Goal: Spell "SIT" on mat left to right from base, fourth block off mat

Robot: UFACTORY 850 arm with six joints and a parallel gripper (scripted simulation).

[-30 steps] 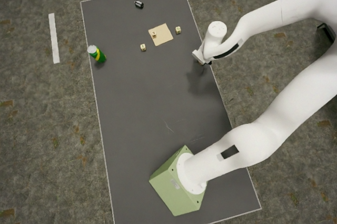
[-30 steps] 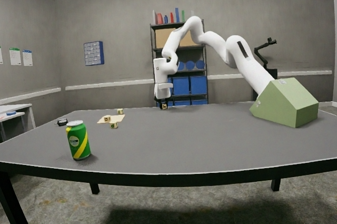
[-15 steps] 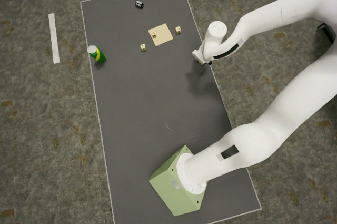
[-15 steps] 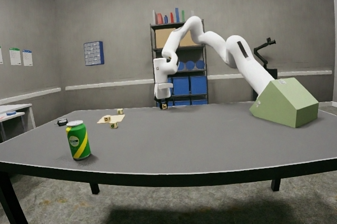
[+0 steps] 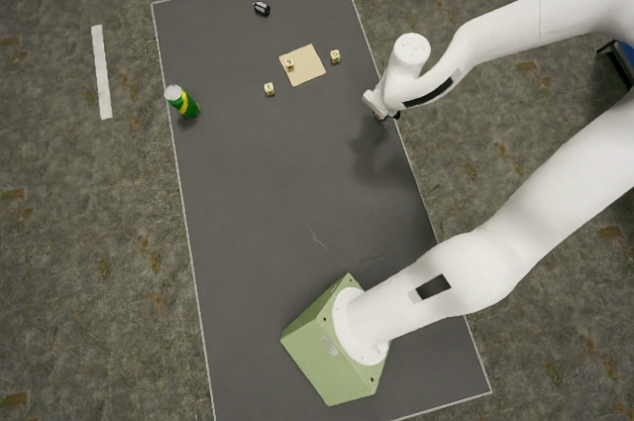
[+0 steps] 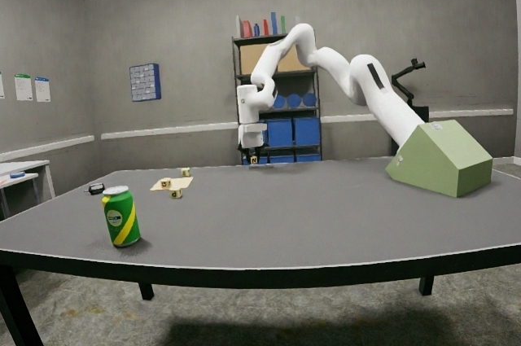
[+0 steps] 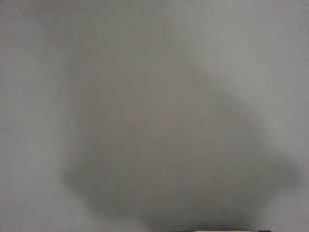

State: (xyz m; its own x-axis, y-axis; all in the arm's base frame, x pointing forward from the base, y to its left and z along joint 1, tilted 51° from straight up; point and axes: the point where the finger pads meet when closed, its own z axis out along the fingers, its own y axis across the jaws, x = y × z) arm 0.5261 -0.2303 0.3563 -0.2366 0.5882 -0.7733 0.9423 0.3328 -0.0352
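The tan mat is 33 cm ahead of my hand, 14 cm to the left of it and 4 cm below it. From my hand the other things lie so: small black object (64 cm ahead, 17 cm to the left, 2 cm below); then yellow can (59 cm to the left, 37 cm ahead, 2 cm above).
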